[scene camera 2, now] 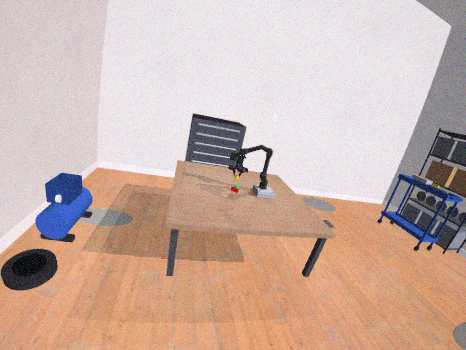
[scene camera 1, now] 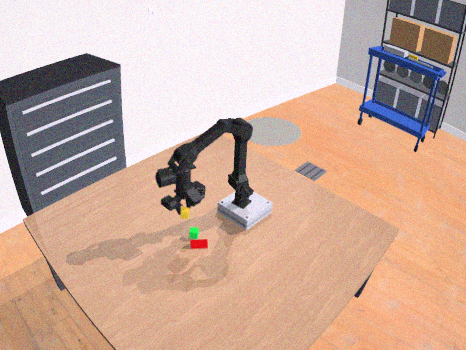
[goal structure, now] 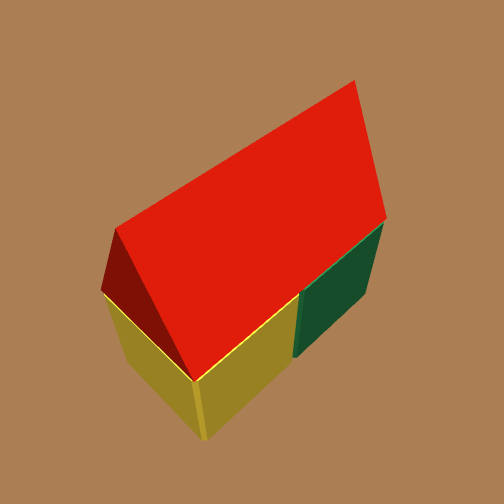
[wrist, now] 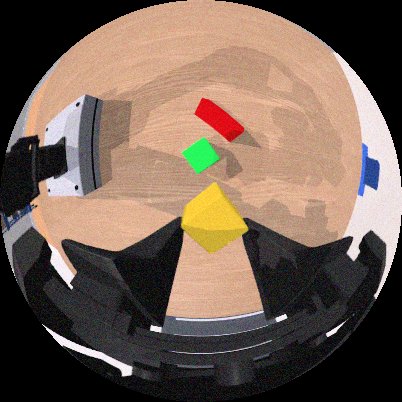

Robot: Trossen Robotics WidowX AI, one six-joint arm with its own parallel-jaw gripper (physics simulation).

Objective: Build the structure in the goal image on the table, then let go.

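Places are measured from the arm's base along level axes (x back, y left, z down), in centimetres.
Where they show: gripper, fingertip midpoint: (scene camera 2: 236,176) (scene camera 1: 183,212) (wrist: 212,222); arm's base at its link origin: (scene camera 2: 262,187) (scene camera 1: 241,202) (wrist: 58,158).
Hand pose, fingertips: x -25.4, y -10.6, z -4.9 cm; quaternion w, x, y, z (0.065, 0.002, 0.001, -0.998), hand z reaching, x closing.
Things, the pixels of their centre, and the offset from my fingertips. Level surfaces: height alone.
- yellow cube at the middle of its body: (wrist: 213,216) (scene camera 1: 184,212) (scene camera 2: 236,177) dx -0.1, dy +0.5, dz +0.1 cm
- green cube at the middle of its body: (wrist: 200,154) (scene camera 1: 194,233) (scene camera 2: 236,187) dx +0.4, dy +4.8, dz +8.8 cm
- red block at the middle of its body: (wrist: 220,116) (scene camera 1: 198,242) (scene camera 2: 234,189) dx -2.8, dy +9.9, dz +8.8 cm
- wooden table at its surface level: dz +10.4 cm
A yellow cube (scene camera 1: 185,213) (scene camera 2: 237,177) (wrist: 214,217) is held between the fingertips, turned so that its edges face the fingers in the wrist view. My gripper (scene camera 1: 184,208) (scene camera 2: 238,175) (wrist: 212,222) is shut on it and holds it above the table. A green cube (scene camera 1: 194,233) (scene camera 2: 236,187) (wrist: 201,155) sits on the table, beyond the yellow cube in the wrist view. A red block (scene camera 1: 199,244) (scene camera 2: 235,190) (wrist: 219,120) lies flat on the table, close to the green cube with a small gap between them in the wrist view.
The arm's light grey base (scene camera 1: 245,210) (scene camera 2: 263,191) (wrist: 67,150) stands on the wooden table (scene camera 1: 300,260) (scene camera 2: 215,215), to the right of the blocks in scene camera 1. A dark drawer cabinet (scene camera 1: 65,135) (scene camera 2: 215,140) stands behind the table. A blue cart (scene camera 1: 395,120) stands on the floor away from it.
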